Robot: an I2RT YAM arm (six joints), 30 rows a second.
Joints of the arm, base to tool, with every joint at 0 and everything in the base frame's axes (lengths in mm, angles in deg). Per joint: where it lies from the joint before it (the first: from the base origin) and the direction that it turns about. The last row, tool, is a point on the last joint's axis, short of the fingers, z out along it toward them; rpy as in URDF.
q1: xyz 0 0 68 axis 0 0 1
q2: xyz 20 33.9 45.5 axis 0 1 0
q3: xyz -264 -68.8 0 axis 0 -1 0
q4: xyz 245 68.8 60 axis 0 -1 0
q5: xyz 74 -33.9 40.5 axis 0 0 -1
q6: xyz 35.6 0 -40.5 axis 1 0 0
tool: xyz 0 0 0 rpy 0 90 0
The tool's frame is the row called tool.
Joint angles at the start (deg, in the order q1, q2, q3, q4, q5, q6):
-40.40 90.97 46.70 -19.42 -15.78 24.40
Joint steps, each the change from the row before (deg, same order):
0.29 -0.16 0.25 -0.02 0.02 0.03
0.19 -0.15 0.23 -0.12 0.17 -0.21
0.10 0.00 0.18 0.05 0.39 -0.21
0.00 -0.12 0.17 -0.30 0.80 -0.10
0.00 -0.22 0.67 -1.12 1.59 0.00
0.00 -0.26 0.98 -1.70 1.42 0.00
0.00 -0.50 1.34 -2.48 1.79 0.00
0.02 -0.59 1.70 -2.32 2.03 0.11
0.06 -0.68 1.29 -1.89 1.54 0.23
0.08 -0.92 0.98 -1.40 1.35 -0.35
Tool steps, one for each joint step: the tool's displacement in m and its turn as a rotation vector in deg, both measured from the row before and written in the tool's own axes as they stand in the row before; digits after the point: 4 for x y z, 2 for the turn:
-0.0007 0.0023 -0.0009 -0.23 -0.23 -0.33
-0.0007 0.0016 -0.0009 -0.01 -0.22 -0.44
-0.0008 0.0008 -0.0003 0.23 -0.32 -0.36
-0.0006 0.0000 -0.0009 0.73 -0.32 -0.10
-0.0019 0.0005 -0.0026 1.54 -0.44 0.05
-0.0023 0.0010 -0.0036 1.48 -0.16 0.10
-0.0029 0.0013 -0.0058 1.89 -0.15 0.12
-0.0047 0.0022 -0.0075 1.86 -0.79 0.10
-0.0033 0.0018 -0.0070 1.35 -0.69 0.17
-0.0027 0.0016 -0.0075 1.00 -0.98 -0.47

